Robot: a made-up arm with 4 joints.
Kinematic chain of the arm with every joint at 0, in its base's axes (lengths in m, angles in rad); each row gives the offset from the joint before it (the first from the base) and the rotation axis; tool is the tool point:
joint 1: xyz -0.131 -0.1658 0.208 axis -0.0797 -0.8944 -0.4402
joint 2: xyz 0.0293 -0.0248 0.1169 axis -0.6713 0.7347 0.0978
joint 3: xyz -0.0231 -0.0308 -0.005 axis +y
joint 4: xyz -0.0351 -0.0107 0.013 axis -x
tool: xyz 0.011 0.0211 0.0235
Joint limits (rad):
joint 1: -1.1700..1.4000
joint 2: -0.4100..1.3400
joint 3: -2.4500..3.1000
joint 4: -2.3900..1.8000
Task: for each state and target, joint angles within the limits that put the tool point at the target. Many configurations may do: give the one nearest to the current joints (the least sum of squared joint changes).
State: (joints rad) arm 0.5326 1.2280 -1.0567 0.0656
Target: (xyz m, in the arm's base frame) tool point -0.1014 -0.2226 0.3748
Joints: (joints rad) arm -0.3074 1.0374 -1.4317 -0.4426
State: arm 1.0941 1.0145 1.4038 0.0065
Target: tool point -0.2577 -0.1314 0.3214
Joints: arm 1.2949 1.2652 0.4685 -0.2420
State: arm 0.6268 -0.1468 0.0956 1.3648
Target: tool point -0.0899 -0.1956 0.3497
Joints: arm -0.3033 0.4749 0.4145 0.8697
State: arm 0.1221 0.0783 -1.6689 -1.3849
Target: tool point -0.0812 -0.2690 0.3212
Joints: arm -0.4047 0.5149 -1.8730 -1.9137
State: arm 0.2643 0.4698 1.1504 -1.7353
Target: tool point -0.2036 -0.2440 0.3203
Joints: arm 0.7640 -0.3385 1.7289 -1.5408
